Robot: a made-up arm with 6 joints.
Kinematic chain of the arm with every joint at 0, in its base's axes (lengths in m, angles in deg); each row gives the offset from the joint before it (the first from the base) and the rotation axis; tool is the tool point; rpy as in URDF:
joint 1: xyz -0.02 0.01 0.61 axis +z
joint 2: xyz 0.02 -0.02 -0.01 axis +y
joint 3: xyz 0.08 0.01 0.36 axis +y
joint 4: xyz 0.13 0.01 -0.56 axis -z
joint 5: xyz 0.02 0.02 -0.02 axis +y
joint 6: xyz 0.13 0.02 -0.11 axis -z
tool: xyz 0 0.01 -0.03 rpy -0.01 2.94 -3.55
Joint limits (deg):
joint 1: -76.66..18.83
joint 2: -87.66..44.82
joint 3: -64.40..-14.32
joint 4: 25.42..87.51
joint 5: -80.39..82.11
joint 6: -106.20..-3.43
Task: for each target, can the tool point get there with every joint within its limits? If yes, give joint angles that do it. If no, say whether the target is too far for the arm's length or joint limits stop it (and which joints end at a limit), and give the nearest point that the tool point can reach.
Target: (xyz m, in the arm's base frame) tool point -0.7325 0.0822 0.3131
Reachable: no: joint limits stop it (at a limit: joint 1, joint 2, joint 3, joint 4, joint 6) | nearest point -0.1749 -0.2011 0.1793 | short by 0.640 m
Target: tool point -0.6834 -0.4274 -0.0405
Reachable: no: joint limits stop it (at a limit: joint 1, joint 2, joint 4, joint 6) | nearest point -0.1486 -0.3132 0.1366 | short by 0.575 m
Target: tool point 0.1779 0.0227 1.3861
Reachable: yes | joints 7.59 -74.21 -52.72 71.91 39.07 -16.40
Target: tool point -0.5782 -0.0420 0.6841
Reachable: no: joint limits stop it (at a limit: joint 1, joint 2, joint 3, joint 4, joint 5, joint 6) | nearest point -0.1682 -0.1293 0.9663 | short by 0.505 m
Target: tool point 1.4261 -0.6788 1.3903
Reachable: no: too far | nearest point 0.7305 -0.3475 1.0053 | short by 0.861 m
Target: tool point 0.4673 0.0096 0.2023
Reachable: yes | joints 4.22 16.72 -18.63 33.69 4.28 -73.79
